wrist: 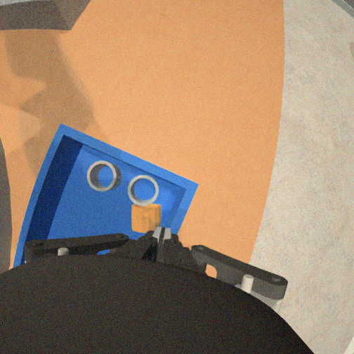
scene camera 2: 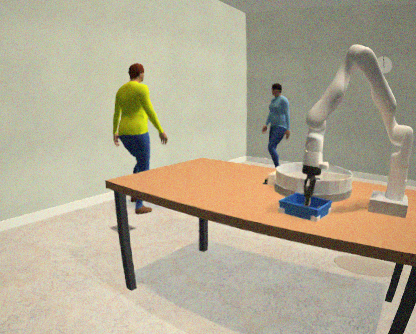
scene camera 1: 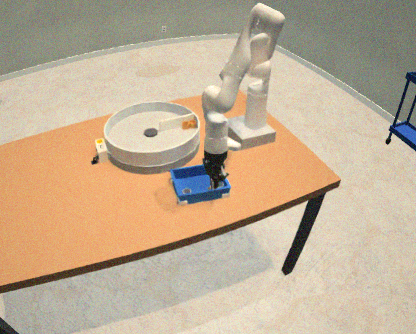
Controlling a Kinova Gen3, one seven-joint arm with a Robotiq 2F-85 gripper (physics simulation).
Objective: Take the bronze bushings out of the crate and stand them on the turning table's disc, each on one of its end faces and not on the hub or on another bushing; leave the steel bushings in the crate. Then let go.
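Frame: origin at the arm's base, x right, y ahead, z up, level; metres.
Seen in the pictures: gripper, fingertip midpoint: (scene camera 2: pixel 306 206) (scene camera 1: pixel 214 188); arm's base, link origin: (scene camera 2: pixel 394 198) (scene camera 1: pixel 253 124).
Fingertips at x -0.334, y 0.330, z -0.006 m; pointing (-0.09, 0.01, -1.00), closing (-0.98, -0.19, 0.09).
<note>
Offsets run from my fingertips to a thing's top centre. "pt": to the spot under its first point.
The blue crate @[dx +0.065, dy +0.030, dz +0.001 m] (scene camera 1: pixel 202 197) (scene camera 2: pixel 297 209) (wrist: pixel 125 153) stands on the table. In the wrist view a bronze bushing (wrist: pixel 141 218) lies on its side in it, next to one steel bushing (wrist: pixel 129 191); another steel bushing (wrist: pixel 118 179) is farther off. A further steel bushing @[dx +0.034, dy +0.088, dz -0.019 m] (scene camera 1: pixel 187 191) shows at the crate's front left in scene camera 1. My gripper (scene camera 1: pixel 216 186) (scene camera 2: pixel 308 202) (wrist: pixel 162 237) is shut and empty, low over the crate, its tips beside the bronze bushing. Bronze bushings @[dx +0.398, dy -0.025, dz +0.029 m] (scene camera 1: pixel 186 124) sit close together on the turning table's disc @[dx +0.404, dy +0.132, dz +0.012 m] (scene camera 1: pixel 130 127), by the divider; their pose is too small to tell.
The turning table has a high round wall (scene camera 1: pixel 150 159) (scene camera 2: pixel 290 186), a dark hub @[dx +0.404, dy +0.132, dz +0.012 m] (scene camera 1: pixel 150 132) and a white divider @[pt dx +0.408, dy +0.042, dz +0.034 m] (scene camera 1: pixel 170 123). A small white box @[pt dx +0.346, dy +0.365, dz +0.006 m] (scene camera 1: pixel 101 150) stands at its left. Two people (scene camera 2: pixel 132 110) (scene camera 2: pixel 278 115) are beyond the table.
</note>
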